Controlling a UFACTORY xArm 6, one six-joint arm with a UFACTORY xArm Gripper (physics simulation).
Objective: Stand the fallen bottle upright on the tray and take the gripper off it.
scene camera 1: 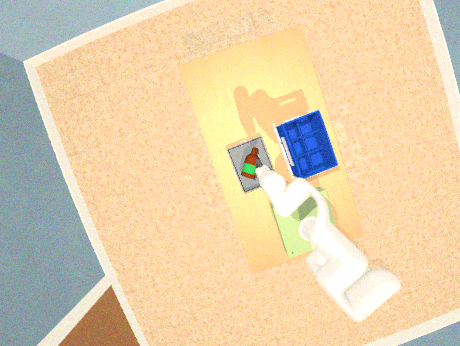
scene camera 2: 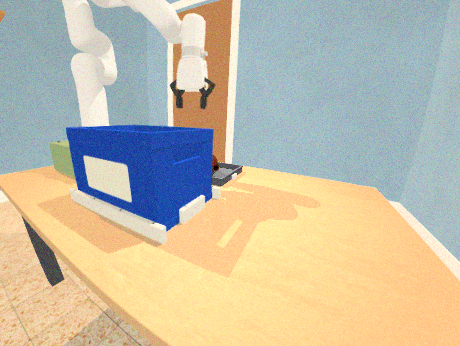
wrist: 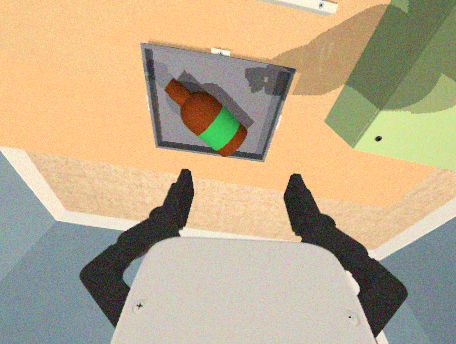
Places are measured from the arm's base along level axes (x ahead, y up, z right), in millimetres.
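Pixels of known places: gripper, fingertip midpoint: (scene camera 2: 190,108) (wrist: 239,182); arm's base at its link origin: (scene camera 1: 310,228).
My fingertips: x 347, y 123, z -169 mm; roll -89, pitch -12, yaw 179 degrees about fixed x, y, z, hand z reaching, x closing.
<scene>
Ahead of a thing's pixels: the offset from my fingertips to its top centre. "pt": to the spot under its first point. Level surfaces: height alone.
A brown bottle with a green band {dx +55, dy -153, dz -24 mm} (scene camera 1: 249,165) (wrist: 212,120) lies on its side in the grey tray {dx +38, dy -206, dz -23 mm} (scene camera 1: 244,190) (wrist: 218,55). In the wrist view its neck points to the upper left and its base is near the tray's lower wall. In scene camera 2 a small brown part of the bottle (scene camera 2: 215,163) shows behind the blue crate, with part of the dark tray {pt dx +165, dy -217, dz -16 mm} (scene camera 2: 231,175). My gripper (scene camera 2: 191,106) (wrist: 239,182) is open and empty, pointing down, high above the table and apart from the bottle. In scene camera 1 the arm hides most of the gripper.
A tall blue crate {dx +67, dy -57, dz +250 mm} (scene camera 1: 333,150) (scene camera 2: 182,165) with inner compartments stands beside the tray, with white strips {pt dx +116, dy -218, dz +350 mm} (scene camera 2: 117,217) along its base. A green box (scene camera 1: 295,240) (scene camera 2: 62,158) (wrist: 410,145) stands between the tray and the arm's base. All stand on the wooden table {dy -232 mm} (scene camera 1: 215,95) (scene camera 2: 325,260).
</scene>
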